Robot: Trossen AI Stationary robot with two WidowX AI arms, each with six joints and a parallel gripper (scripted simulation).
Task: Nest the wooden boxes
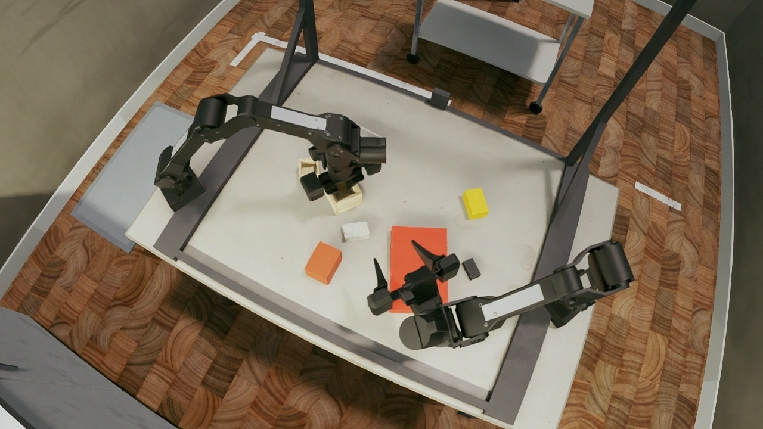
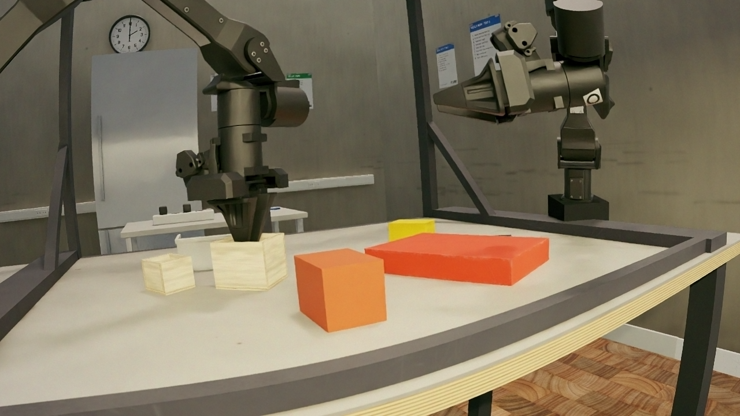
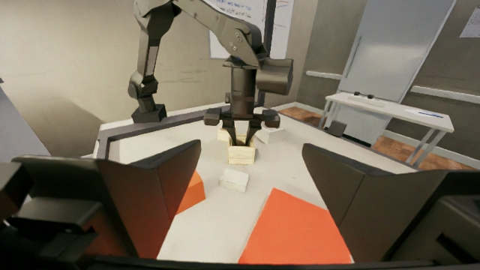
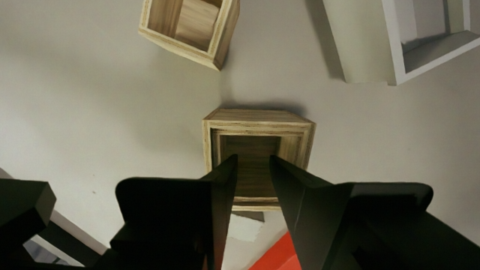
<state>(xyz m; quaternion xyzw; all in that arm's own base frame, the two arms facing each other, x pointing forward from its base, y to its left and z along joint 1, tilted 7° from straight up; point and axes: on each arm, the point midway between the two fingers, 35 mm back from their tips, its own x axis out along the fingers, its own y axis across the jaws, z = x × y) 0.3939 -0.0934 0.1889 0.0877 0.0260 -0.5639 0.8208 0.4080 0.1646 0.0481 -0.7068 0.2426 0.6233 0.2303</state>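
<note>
My right hand is 6 cm above the medium wooden box. Also, from my right hand: small wooden box: 4 cm behind, 11 cm to the right, 6 cm below; then white tray: 17 cm behind, 1 cm to the right, 5 cm below; then largest wooden box: 6 cm below.
</note>
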